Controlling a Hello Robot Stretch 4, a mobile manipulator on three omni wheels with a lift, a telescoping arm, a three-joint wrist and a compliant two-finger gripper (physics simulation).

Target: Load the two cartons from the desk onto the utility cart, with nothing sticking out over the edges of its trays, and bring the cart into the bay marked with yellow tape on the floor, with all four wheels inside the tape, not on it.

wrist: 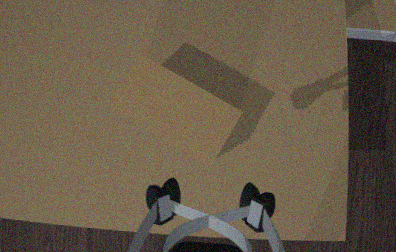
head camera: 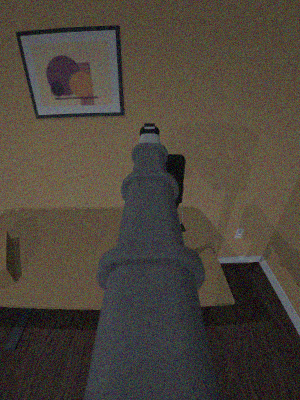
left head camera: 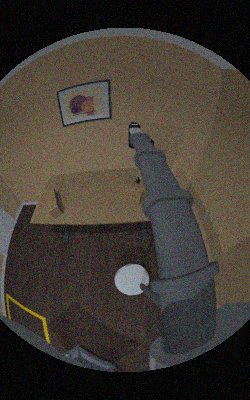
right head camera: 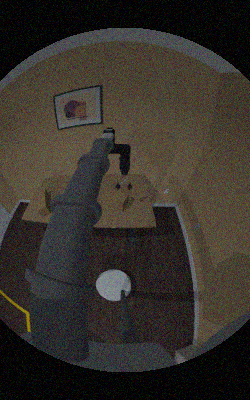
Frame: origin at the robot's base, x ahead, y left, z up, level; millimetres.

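Seen in the pictures: gripper, fingertip midpoint: (wrist: 210, 195) (left head camera: 142, 182) (right head camera: 123, 188); robot's base, origin of the base link: (left head camera: 130, 278) (right head camera: 113, 284).
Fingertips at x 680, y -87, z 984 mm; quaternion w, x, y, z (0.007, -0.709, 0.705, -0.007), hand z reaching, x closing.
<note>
Offsets run from my fingertips to a thing's top centre. Level surfaces: height alone.
One carton {dx +106, dy +71, dz -174 mm} (wrist: 187, 107) lies on the desk {dz -292 mm} (head camera: 65, 290) (left head camera: 100, 200) (wrist: 60, 165), ahead of the fingertips in the wrist view; its top blends with the desk colour, beside dark side or shadow bands. Its dark part also shows in the right head camera view (right head camera: 128, 203). The other carton {dx +40, dy +890, dz -174 mm} (head camera: 13, 256) (left head camera: 59, 201) (right head camera: 48, 201) stands at the desk's left. My gripper (wrist: 210, 195) (right head camera: 124, 186) is open and empty above the desk, its fingers apart. Part of the utility cart (left head camera: 90, 358) shows at the bottom of the left head camera view. Yellow tape (left head camera: 27, 307) (right head camera: 15, 302) marks the bay on the floor.
A framed picture (head camera: 75, 75) (left head camera: 85, 103) (right head camera: 79, 107) hangs on the wall behind the desk. A white disc (left head camera: 131, 279) (right head camera: 112, 285) shows low beside the arm. A wall with a pale skirting board (head camera: 240, 260) stands right of the desk. The extended arm hides part of the desk.
</note>
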